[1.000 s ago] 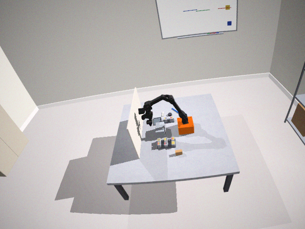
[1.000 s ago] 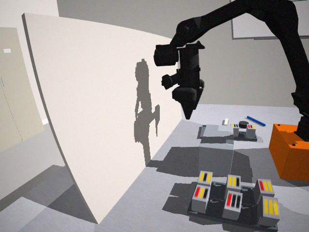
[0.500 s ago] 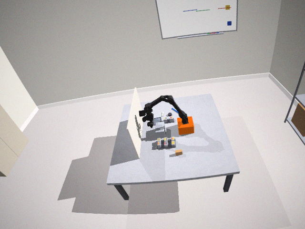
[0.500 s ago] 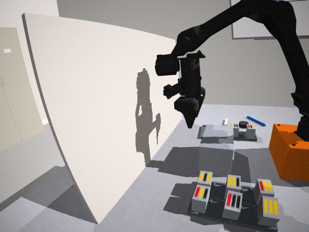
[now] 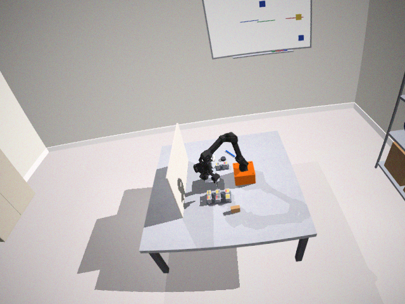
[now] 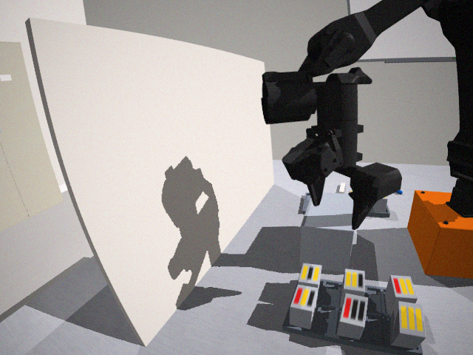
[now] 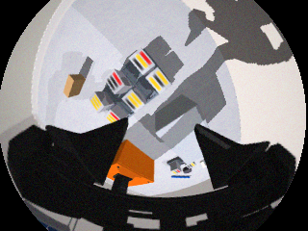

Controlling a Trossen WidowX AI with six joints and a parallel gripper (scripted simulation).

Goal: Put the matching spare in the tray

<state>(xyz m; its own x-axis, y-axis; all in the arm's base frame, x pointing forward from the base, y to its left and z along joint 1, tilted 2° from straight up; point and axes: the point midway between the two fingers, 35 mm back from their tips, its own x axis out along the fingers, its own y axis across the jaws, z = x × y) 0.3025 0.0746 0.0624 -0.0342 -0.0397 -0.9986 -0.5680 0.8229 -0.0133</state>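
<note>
The grey spare block lies 11 cm behind my gripper tip, 10 cm below it and 7 cm to the left of it. Round my gripper tip: tall cream panel 22 cm ahead, 16 cm to the right, 8 cm above; then grey mounted unit 10 cm to the right, 9 cm below, 1 cm behind; then brown block 25 cm to the left, 13 cm behind, 12 cm below.
</note>
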